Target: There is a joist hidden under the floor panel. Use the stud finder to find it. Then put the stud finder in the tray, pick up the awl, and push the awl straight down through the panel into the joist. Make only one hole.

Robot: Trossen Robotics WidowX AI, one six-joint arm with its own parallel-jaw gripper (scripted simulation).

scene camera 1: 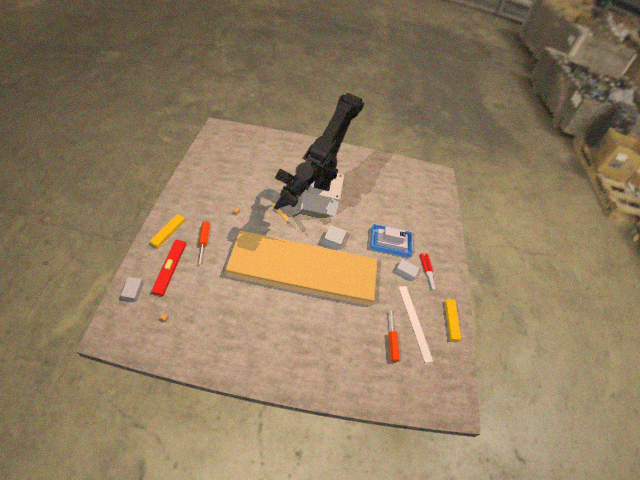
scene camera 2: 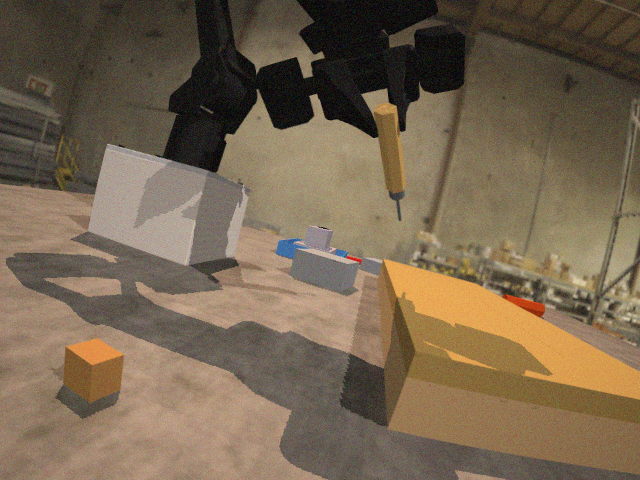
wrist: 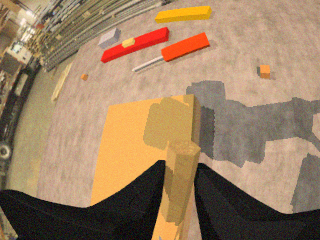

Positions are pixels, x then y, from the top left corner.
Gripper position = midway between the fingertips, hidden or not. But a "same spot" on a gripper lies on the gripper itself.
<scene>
my gripper: scene camera 1; scene camera 2; wrist 179,168
red level: scene camera 1; wrist; not seen in scene camera 2 (out of frame)
same spot on my gripper: (scene camera 1: pixel 281 202) = (scene camera 2: pixel 405 103)
same spot on red level: (wrist: pixel 160 36) = (scene camera 1: pixel 183 244)
</scene>
